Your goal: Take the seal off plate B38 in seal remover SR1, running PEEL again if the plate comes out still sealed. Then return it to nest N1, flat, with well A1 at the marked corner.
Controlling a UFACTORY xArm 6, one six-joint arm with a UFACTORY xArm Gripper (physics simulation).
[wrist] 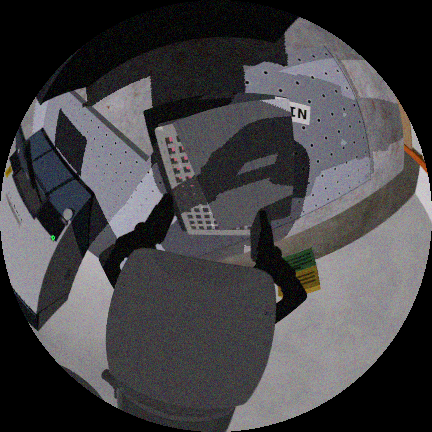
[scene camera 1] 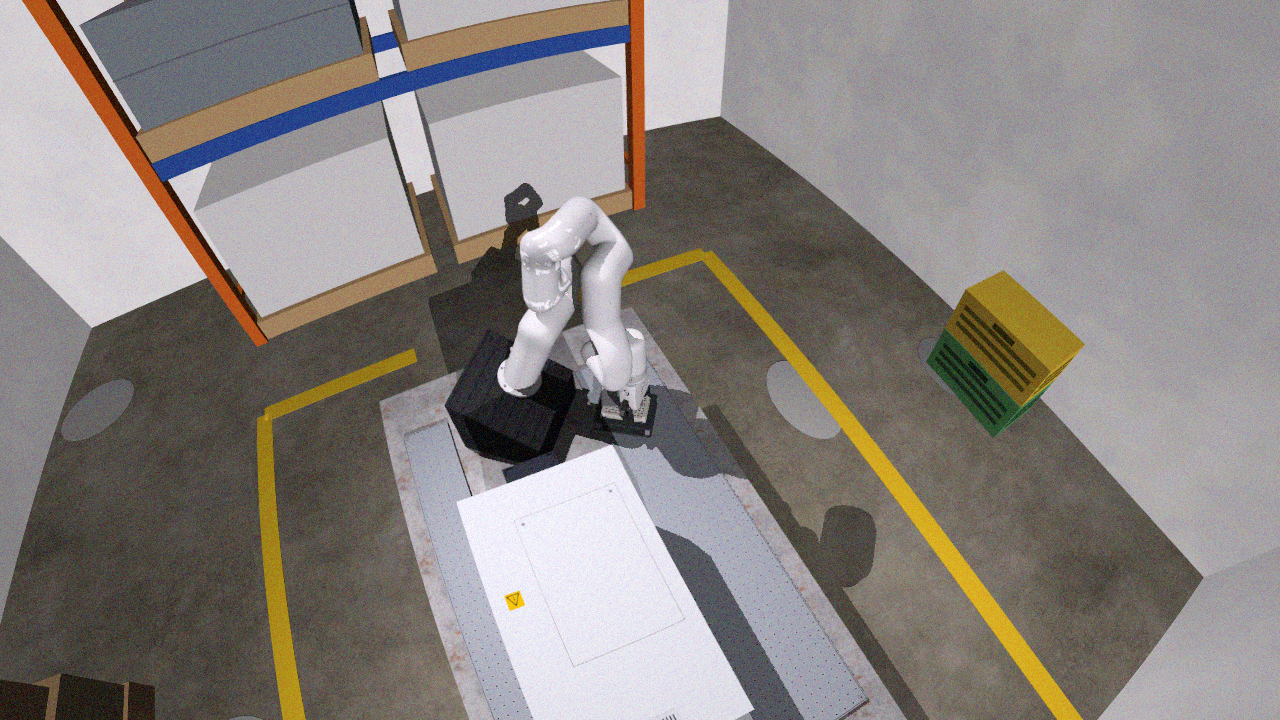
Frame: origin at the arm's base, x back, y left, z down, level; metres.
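Seen in the pictures: gripper, fingertip midpoint: [wrist: 213,211] [scene camera 1: 634,407]; arm's base, origin of the base link: [scene camera 1: 519,377].
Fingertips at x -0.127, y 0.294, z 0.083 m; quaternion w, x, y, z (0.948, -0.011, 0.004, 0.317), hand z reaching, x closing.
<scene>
Offsets run from my fingertips to a thing's top centre. "spot": to the spot under its first point.
A pale plate @[spot: dx -0.008, dy -0.059, dz -0.002 m] [scene camera 1: 614,414] [wrist: 202,220] is at the black nest @[dx +0.016, dy -0.021, dz +0.009 m] [scene camera 1: 637,431] [wrist: 175,112]. In the wrist view, wells show along its left part, some with reddish contents. A smooth grey surface, partly in shadow, covers much of the rest; whether this is seal is unclear. Whether the plate sits flat is unclear. A label @[spot: dx +0.128, dy -0.043, dz +0.059 m] [wrist: 300,114] reading N1, upside down, is partly hidden beside it. My gripper [scene camera 1: 629,408] [wrist: 213,211] is open over the plate, one finger toward each side, with nothing held. Corner A1 cannot be made out.
A large white machine [scene camera 1: 590,573] [wrist: 22,260] stands beside the nest, with dark blue panels @[spot: dx -0.267, dy -0.175, dz +0.010 m] [wrist: 67,192] and a green light. The black arm base [scene camera 1: 514,407] is close behind. Yellow and green crates [scene camera 1: 1002,353] [wrist: 302,270] stand beyond the table.
</scene>
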